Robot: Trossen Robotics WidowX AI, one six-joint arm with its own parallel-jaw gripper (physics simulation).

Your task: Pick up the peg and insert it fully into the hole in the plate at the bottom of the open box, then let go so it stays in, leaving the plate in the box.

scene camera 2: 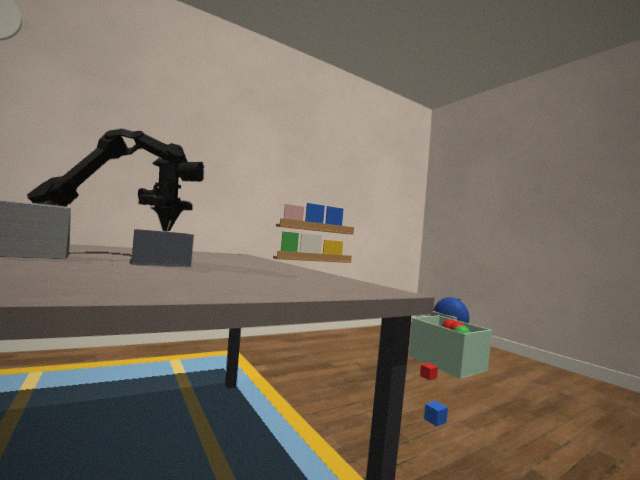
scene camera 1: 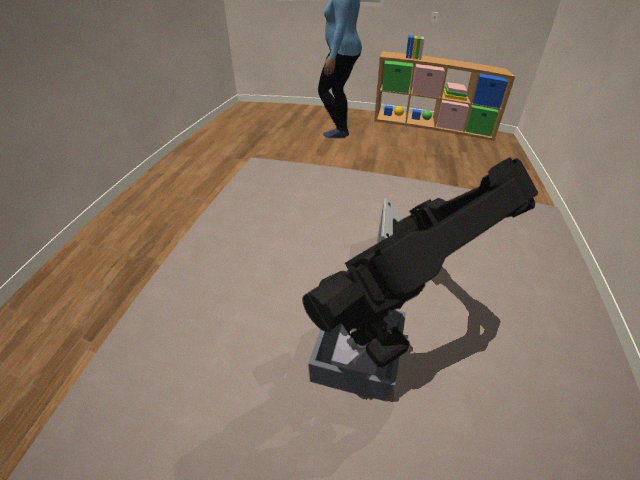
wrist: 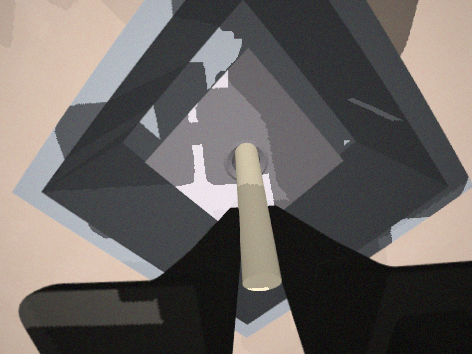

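Where they show: gripper, between the fingertips: (scene camera 2: 166,231) (scene camera 1: 355,339) (wrist: 253,215); arm's base, origin of its link: (scene camera 2: 42,221) (scene camera 1: 400,234).
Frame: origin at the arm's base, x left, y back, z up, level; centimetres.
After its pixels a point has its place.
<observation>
The gripper (scene camera 1: 368,343) {x -9.0, y -31.5, z 0.2 cm} (scene camera 2: 166,228) {x -9.0, y -31.5, z 0.2 cm} (wrist: 254,207) {x -9.0, y -31.5, z 0.2 cm} is shut on the pale, round peg (wrist: 256,235) {x -8.7, y -31.1, z 2.4 cm}. A pale sliver of the peg (scene camera 2: 169,225) {x -9.8, y -32.1, z 2.0 cm} shows between the fingertips in the second scene view. The fingertips are at about the rim height of the open grey box (scene camera 1: 351,381) {x -8.7, y -38.7, z -3.3 cm} (scene camera 2: 162,248) {x -15.9, y -29.3, z -4.8 cm} (wrist: 117,62) {x -7.0, y -23.2, z -0.1 cm}. The light plate (scene camera 1: 342,354) {x -11.1, y -33.0, z -4.1 cm} (wrist: 310,160) {x -5.5, y -34.0, z -4.1 cm} lies at its bottom. In the wrist view the peg leans in the picture and its far end overlaps the ringed hole (wrist: 228,164) {x -8.8, y -29.9, z -3.9 cm}; whether it is inside the hole cannot be told. The arm hides much of the box in scene camera 1.
The box stands on the table (scene camera 1: 217,320) {x -41.9, y -27.2, z -9.9 cm} (scene camera 2: 310,289) {x -57.6, y -52.5, z -9.9 cm}. The arm's base stands on a grey block (scene camera 2: 36,232) {x -5.2, y 0.7, z -3.1 cm}. A pale panel (scene camera 1: 386,222) {x -4.2, y -0.8, z 4.1 cm} shows behind the arm. A person (scene camera 1: 342,46) and a shelf unit (scene camera 1: 465,65) are beyond the table.
</observation>
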